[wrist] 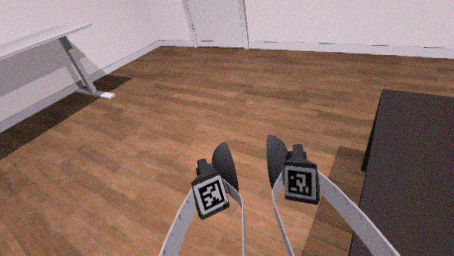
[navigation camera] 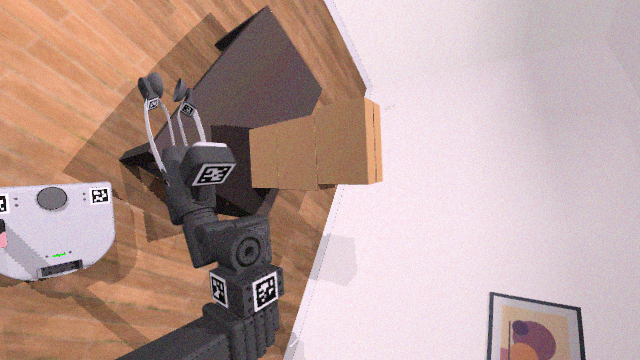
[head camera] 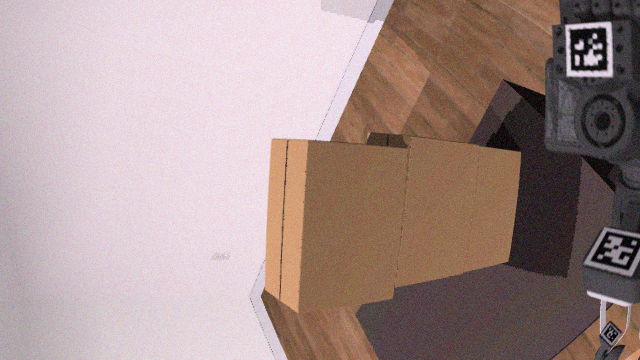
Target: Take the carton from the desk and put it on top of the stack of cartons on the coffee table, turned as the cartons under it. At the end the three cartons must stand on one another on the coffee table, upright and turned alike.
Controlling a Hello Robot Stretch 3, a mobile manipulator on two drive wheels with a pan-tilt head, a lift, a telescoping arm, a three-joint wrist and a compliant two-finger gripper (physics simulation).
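Places are measured from the robot's base along level axes (x right, y ahead, z up), in metres.
Pixels of known places: gripper, between the fingertips: (navigation camera: 165, 78); robot's base, origin of its link: (navigation camera: 52, 196).
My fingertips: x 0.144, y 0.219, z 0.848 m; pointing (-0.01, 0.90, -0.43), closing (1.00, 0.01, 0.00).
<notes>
For each thing: its middle in the pictures, then the offset to it from my fingertips. Level surfaces: height alone.
- dark coffee table, height of its surface: dz -0.397 m
- top carton, middle of its body: (head camera: 334, 222) (navigation camera: 348, 144) dx +0.515, dy -0.077, dz +0.053 m
- middle carton, middle of its body: (head camera: 420, 207) (navigation camera: 305, 154) dx +0.514, dy -0.098, dz -0.127 m
- bottom carton, middle of its body: (head camera: 475, 205) (navigation camera: 274, 157) dx +0.525, dy -0.096, dz -0.307 m
Three brown cartons stand on one another on the dark coffee table (head camera: 450, 320) (navigation camera: 265, 70) (wrist: 415, 160). The top carton (head camera: 350, 220) (navigation camera: 342, 142) is upright, its seamed top face at the left in the head view. The middle carton (head camera: 437, 210) (navigation camera: 296, 155) and bottom carton (head camera: 492, 200) (navigation camera: 263, 160) look turned alike. The top one is slightly offset; a strip of the middle one's top shows behind it. My gripper (navigation camera: 166, 88) (wrist: 249, 156) is partly open and empty, apart from the stack, on its robot side. In the head view it is partly cut off.
A white desk (wrist: 47, 37) stands at the left in the wrist view, and a door (wrist: 217, 22) is in the far wall. My base (navigation camera: 60, 230) is at the lower left in the navigation view. A framed picture (navigation camera: 535, 332) hangs on the wall behind the table.
</notes>
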